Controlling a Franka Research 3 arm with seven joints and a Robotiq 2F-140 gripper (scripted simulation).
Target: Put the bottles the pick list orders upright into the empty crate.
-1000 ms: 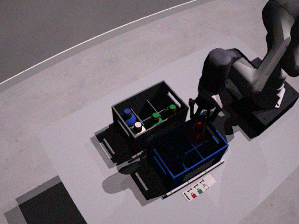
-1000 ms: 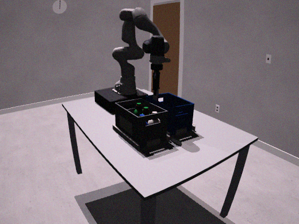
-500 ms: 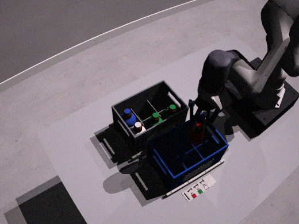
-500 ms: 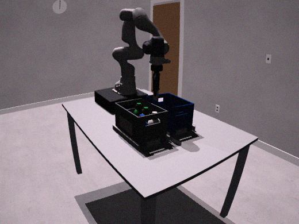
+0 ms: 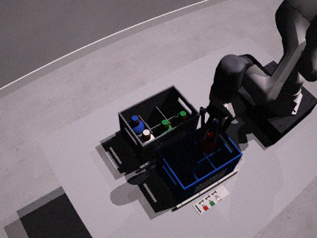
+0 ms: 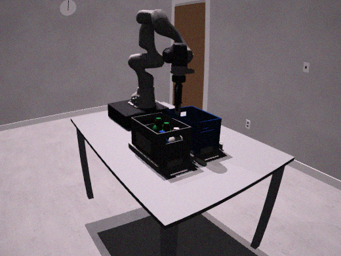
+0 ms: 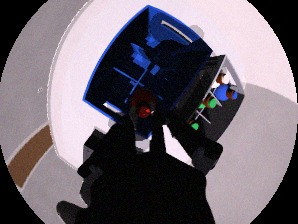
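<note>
Right now my hand is 80 mm above the red-label bottle. From my hand the other things lie so: black crate (210 mm to the right, 100 mm below, 70 mm ahead); white-labelled bottle (190 mm to the right, 170 mm ahead, 90 mm below); blue crate (100 mm below, 90 mm ahead, 20 mm to the left).
</note>
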